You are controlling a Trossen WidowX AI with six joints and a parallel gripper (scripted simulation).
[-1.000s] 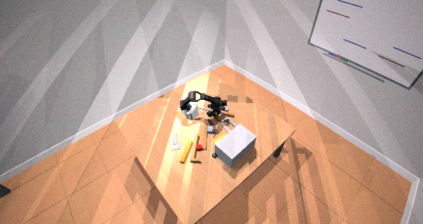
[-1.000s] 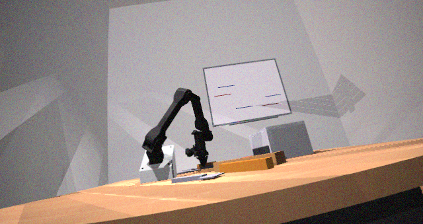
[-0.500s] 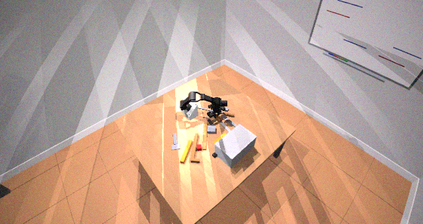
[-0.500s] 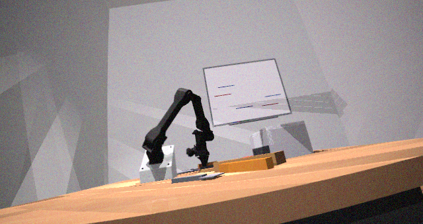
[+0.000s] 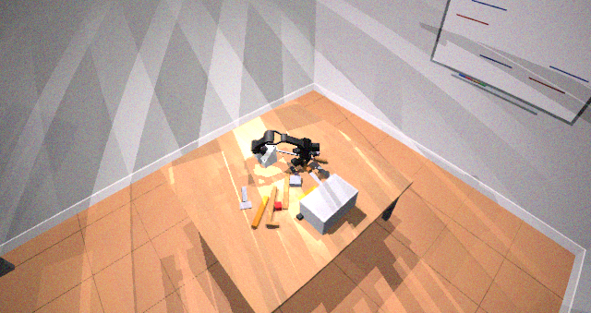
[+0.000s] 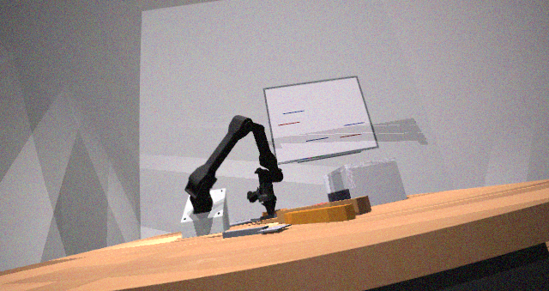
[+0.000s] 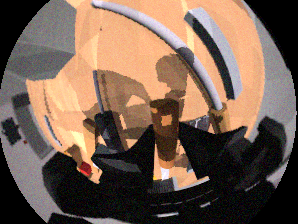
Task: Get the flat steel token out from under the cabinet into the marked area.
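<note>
My gripper tip is 14 cm to the left of the grey block, 8 cm short of it and 1 cm below it. From my gripper tip the other things lie so: thin wooden stick 22 cm to the right, 9 cm ahead; red block 34 cm to the right, 17 cm ahead, 1 cm above; grey bar 12 cm to the left, 9 cm behind.
</note>
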